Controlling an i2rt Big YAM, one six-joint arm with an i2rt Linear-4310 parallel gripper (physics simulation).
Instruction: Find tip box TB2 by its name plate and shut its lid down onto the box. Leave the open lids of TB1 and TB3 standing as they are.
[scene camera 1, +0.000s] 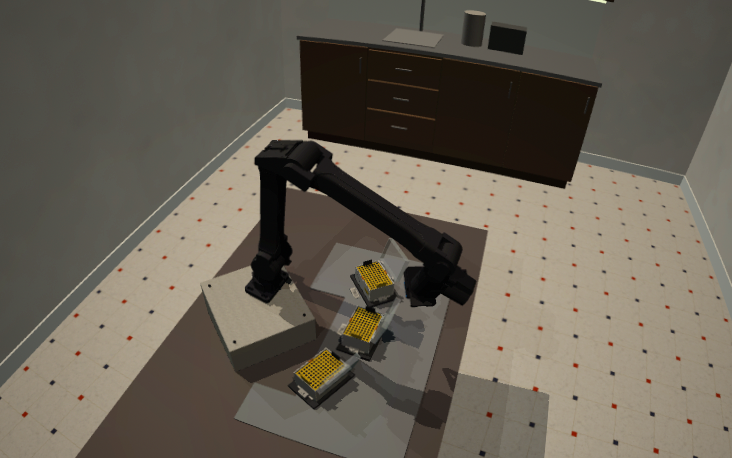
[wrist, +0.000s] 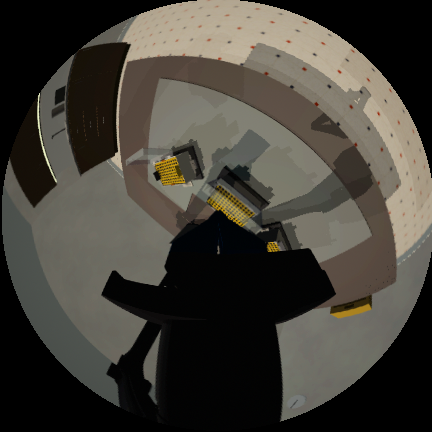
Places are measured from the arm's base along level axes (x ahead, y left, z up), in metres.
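Pixels of known places: gripper, between the fingertips: (scene camera 1: 409, 297) (wrist: 217, 215); arm's base, origin of its link: (scene camera 1: 267, 284).
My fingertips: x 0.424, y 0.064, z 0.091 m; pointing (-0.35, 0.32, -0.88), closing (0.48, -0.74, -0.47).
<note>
Ahead of a thing's pixels: the offset from my fingertips to its top centre. "*": to the spot under its first point. Level surfaces: height alone.
TB2 (scene camera 1: 362, 325) (wrist: 232, 206) is the middle box with a yellow rack; its name plate @[* 0.190 m back, 0.024 m right, 0.207 m down] (scene camera 1: 342, 328) is too small to read here. Its clear lid @[* 0.042 m back, 0.028 m right, 0.063 m down] (scene camera 1: 389, 314) stands open on the side away from the robot base; its exact angle is hard to tell. TB3 @[0.180 m back, 0.181 m left, 0.134 m down] (scene camera 1: 373, 278) (wrist: 170, 171) has its clear lid (scene camera 1: 396, 251) (wrist: 142, 156) standing open. TB1 @[0.152 m back, 0.221 m right, 0.134 m down] (scene camera 1: 321, 371) (wrist: 273, 247) also has a raised clear lid @[* 0.066 m back, 0.227 m right, 0.065 m down] (scene camera 1: 348, 364) and is partly hidden by the gripper in the wrist view. My gripper (scene camera 1: 408, 286) (wrist: 217, 215) is shut and empty, raised beyond the boxes on their lid side.
The boxes stand on a grey sheet @[0.209 m down] (scene camera 1: 377, 432) over a brown mat @[0.212 m down] (scene camera 1: 161, 405). The pale base block (scene camera 1: 259, 329) carries the arm on the robot side of the boxes. TB3 and TB1 stand close on either side of TB2. A dark cabinet (scene camera 1: 475, 108) stands at the back wall.
</note>
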